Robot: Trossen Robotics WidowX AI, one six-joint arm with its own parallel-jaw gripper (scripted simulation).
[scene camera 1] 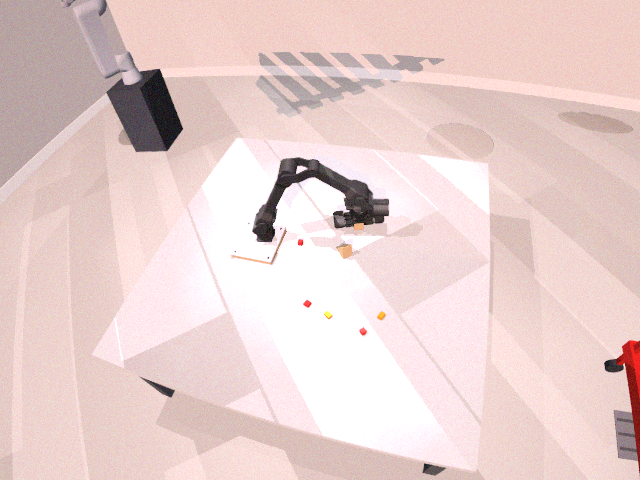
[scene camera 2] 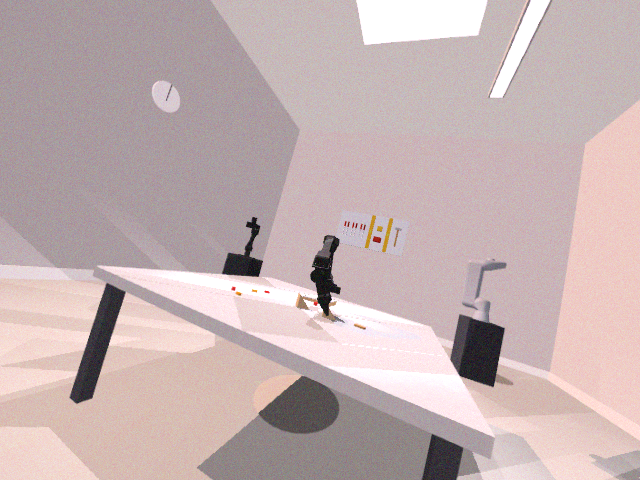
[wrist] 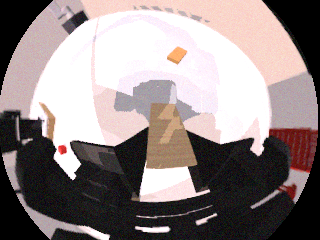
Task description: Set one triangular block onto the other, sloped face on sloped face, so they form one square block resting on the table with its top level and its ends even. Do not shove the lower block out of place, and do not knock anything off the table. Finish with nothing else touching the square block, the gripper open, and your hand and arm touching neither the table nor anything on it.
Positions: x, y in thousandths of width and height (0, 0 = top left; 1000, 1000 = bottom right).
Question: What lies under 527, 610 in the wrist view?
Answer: A tan triangular block.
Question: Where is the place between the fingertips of my gripper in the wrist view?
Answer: At 511, 544
